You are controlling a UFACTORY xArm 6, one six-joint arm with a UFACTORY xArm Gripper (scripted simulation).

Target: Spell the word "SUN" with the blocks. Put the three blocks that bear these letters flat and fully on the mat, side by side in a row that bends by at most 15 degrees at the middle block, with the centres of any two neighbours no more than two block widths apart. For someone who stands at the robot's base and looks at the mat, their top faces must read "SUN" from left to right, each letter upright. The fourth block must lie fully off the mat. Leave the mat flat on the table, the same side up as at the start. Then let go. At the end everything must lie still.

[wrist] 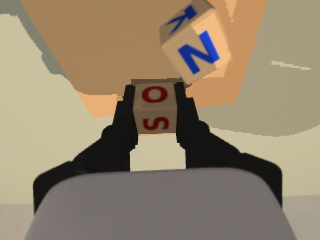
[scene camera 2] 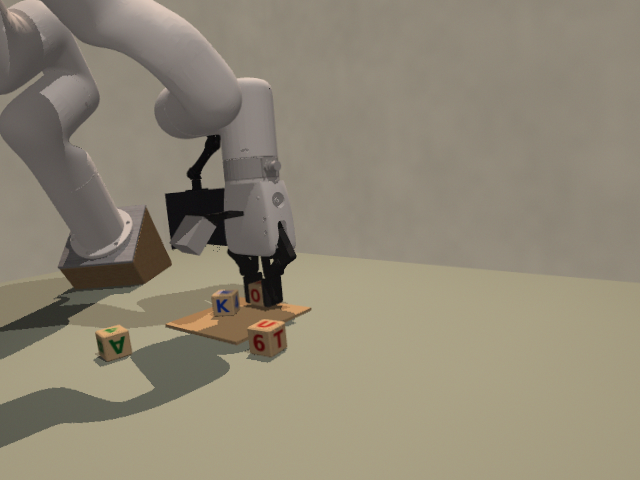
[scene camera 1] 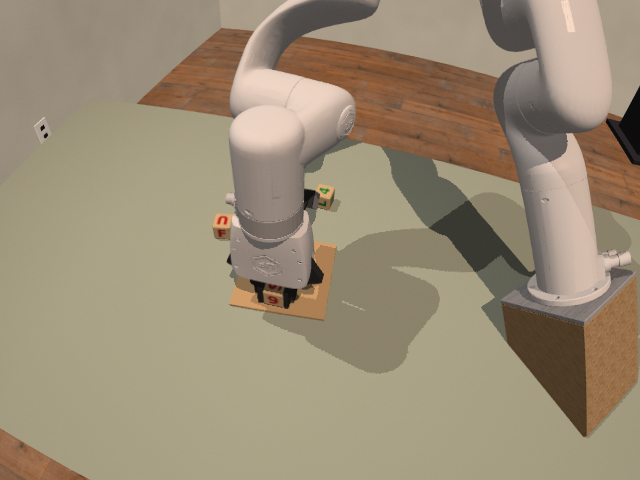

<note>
I see my gripper and a mat.
My gripper also shows in the wrist view and in scene camera 1.
</note>
